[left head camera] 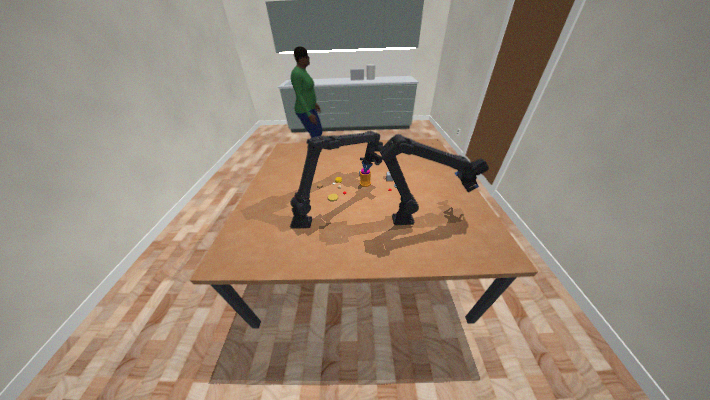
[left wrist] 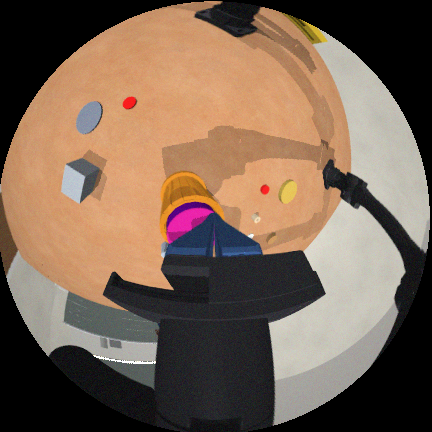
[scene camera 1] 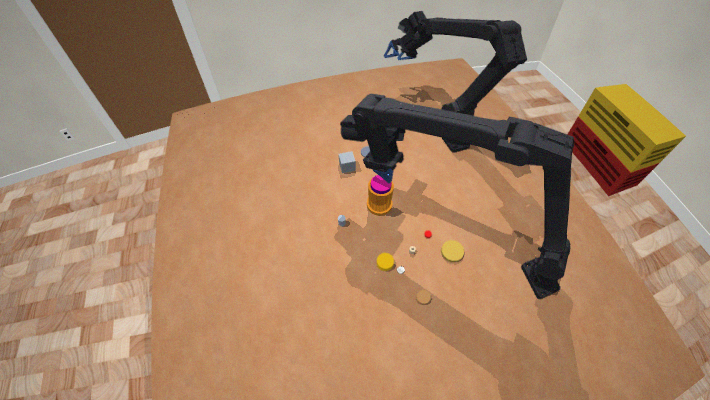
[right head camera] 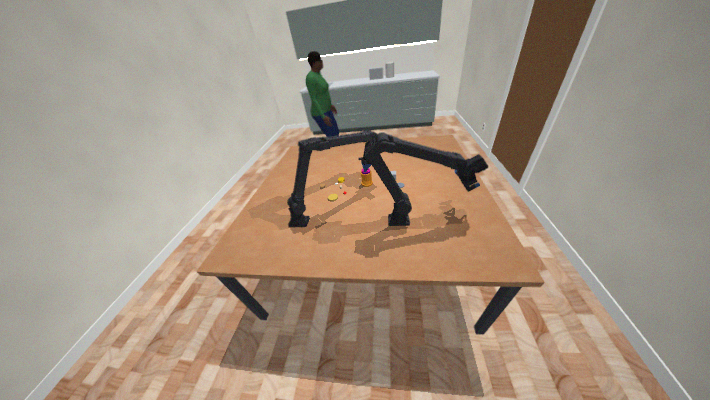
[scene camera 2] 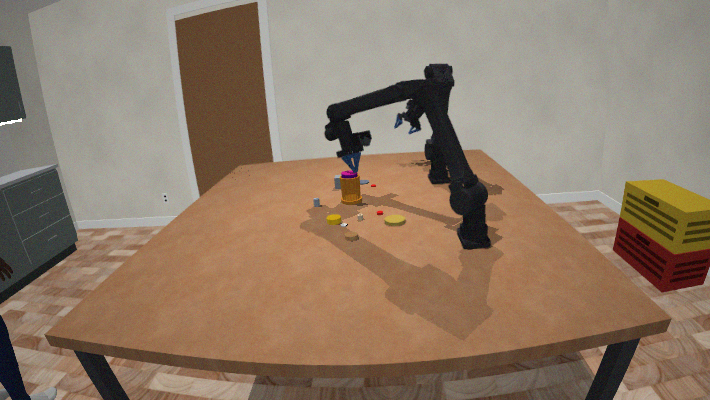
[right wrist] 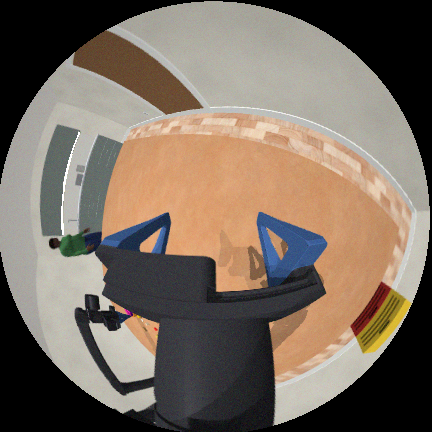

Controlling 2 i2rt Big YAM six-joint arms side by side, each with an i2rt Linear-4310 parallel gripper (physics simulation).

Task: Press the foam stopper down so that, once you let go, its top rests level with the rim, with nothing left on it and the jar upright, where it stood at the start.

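Note:
The orange jar (left head camera: 365, 180) (right head camera: 366, 179) (scene camera 1: 380, 201) (scene camera 2: 351, 190) (left wrist: 183, 189) stands upright on the table. The magenta foam stopper (scene camera 1: 380, 185) (scene camera 2: 348, 173) (left wrist: 187, 223) sits in its mouth; in scene camera 2 its top shows a little above the rim. My left gripper (scene camera 1: 389, 181) (scene camera 2: 355, 172) (left wrist: 213, 217) is shut and empty, its fingertips pointing down at the stopper's top, close to the side nearer the arms. They look in contact or very near; the exact gap cannot be told. My right gripper (scene camera 1: 396, 57) (scene camera 2: 405, 128) (right wrist: 213, 216) is open and empty, high above the table's far side in scene camera 1.
A grey cube (scene camera 1: 347, 162) (left wrist: 79, 181) and a grey-blue disc (left wrist: 89, 117) lie near the jar. A small grey piece (scene camera 1: 342, 220), a yellow disc (scene camera 1: 385, 261), a pale yellow disc (scene camera 1: 452, 251), a red disc (scene camera 1: 428, 234) and a brown disc (scene camera 1: 424, 297) lie around it.

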